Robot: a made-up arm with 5 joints.
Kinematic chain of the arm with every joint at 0, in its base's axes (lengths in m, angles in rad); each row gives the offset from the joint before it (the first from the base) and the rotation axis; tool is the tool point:
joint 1: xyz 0 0 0.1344 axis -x
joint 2: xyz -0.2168 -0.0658 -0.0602 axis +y
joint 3: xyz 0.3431 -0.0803 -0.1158 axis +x
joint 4: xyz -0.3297 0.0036 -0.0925 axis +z
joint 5: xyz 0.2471 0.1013 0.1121 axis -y
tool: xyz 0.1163 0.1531 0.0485
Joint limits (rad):
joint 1: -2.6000..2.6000
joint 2: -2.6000..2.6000
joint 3: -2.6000..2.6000
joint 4: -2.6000..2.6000
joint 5: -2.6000..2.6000
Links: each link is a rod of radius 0.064 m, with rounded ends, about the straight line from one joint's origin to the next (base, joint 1, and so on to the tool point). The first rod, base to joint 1, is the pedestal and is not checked.
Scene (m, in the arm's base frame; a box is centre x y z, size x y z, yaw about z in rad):
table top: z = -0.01
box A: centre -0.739 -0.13 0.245 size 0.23 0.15 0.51 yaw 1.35
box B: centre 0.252 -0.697 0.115 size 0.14 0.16 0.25 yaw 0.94
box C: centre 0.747 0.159 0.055 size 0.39 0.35 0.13 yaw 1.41
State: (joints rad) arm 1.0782 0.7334 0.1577 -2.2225 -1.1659
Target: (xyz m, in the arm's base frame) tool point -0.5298 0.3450 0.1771
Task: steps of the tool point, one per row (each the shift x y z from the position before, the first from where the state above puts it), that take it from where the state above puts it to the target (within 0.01 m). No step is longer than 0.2 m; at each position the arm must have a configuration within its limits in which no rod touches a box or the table.
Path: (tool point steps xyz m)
1: -0.0635 0.0544 0.0396
2: -0.0577 0.0779 0.0392
3: -0.0450 0.1005 0.0338
4: -0.0257 0.1189 0.0233
5: -0.0012 0.1305 0.0087
6: 0.0263 0.1329 -0.0086
7: -0.0287 0.1407 -0.1289
8: 0.0030 0.0702 -0.1679
9: 0.0380 0.0012 -0.1610

